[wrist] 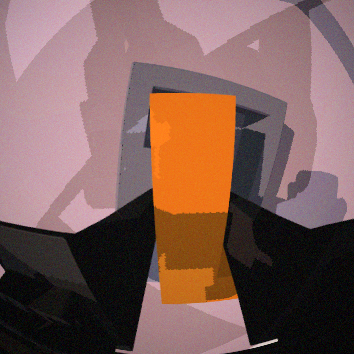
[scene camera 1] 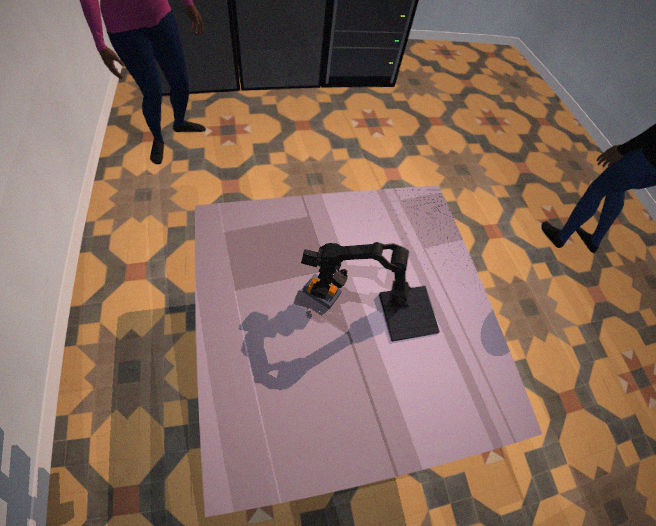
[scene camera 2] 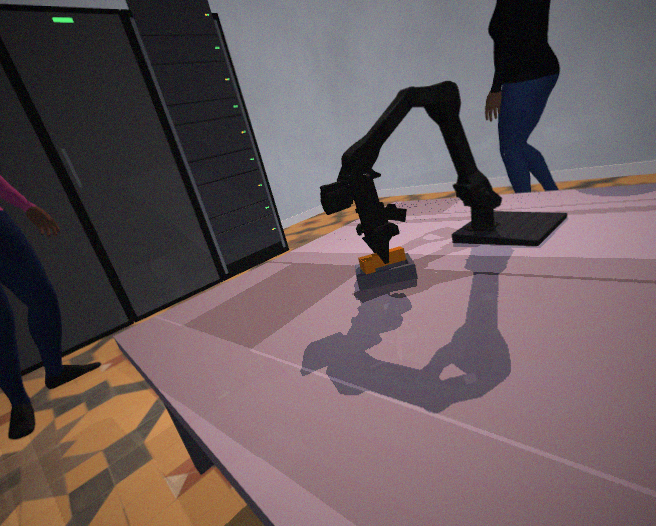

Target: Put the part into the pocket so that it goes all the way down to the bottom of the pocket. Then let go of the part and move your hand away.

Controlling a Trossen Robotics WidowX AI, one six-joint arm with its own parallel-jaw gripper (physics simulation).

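Seen in the pictures: gripper, between the fingertips: [wrist: 186, 195] [scene camera 1: 324, 288] [scene camera 2: 385, 262]; arm's base, origin of its link: [scene camera 1: 398, 302] [scene camera 2: 482, 227].
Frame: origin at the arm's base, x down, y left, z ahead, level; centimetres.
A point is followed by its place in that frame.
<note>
An orange block-shaped part [scene camera 1: 331, 288] {z 26.1, x -4.0, y -13.9 cm} [scene camera 2: 371, 264] {z 34.4, x -3.5, y -15.7 cm} [wrist: 192, 150] {z 26.0, x -4.0, y -13.9 cm} is between the fingers of my gripper [scene camera 1: 323, 291] {z 28.3, x -1.5, y -15.8 cm} [scene camera 2: 386, 258] {z 28.3, x -1.5, y -15.8 cm} [wrist: 186, 195] {z 28.3, x -1.5, y -15.8 cm}, which is shut on it. The grey block with the pocket [scene camera 1: 323, 306] {z 30.6, x 2.2, y -10.1 cm} [scene camera 2: 387, 277] {z 32.8, x 0.5, y -13.2 cm} [wrist: 133, 160] {z 25.0, x -1.2, y -16.3 cm} is on the table under the part. The part's top stands above the block's rim. In the wrist view the part looks slightly turned against the pocket, with a thin dark gap at its far and left sides and a wider gap on the right. The part's lower end and the pocket's bottom are hidden.
The arm's black base plate [scene camera 1: 413, 320] {z -2.8, x 0.6, y 9.7 cm} [scene camera 2: 511, 229] {z 2.0, x 0.5, y 7.5 cm} is on the pink table [scene camera 1: 306, 427] {z 54.0, x 2.3, y 32.8 cm} [scene camera 2: 465, 482] {z 74.4, x 2.4, y 16.5 cm}. Shadows of the arm fall across the table. Two people stand beyond the table, and dark cabinets [scene camera 1: 282, 43] [scene camera 2: 87, 164] stand at the wall.
</note>
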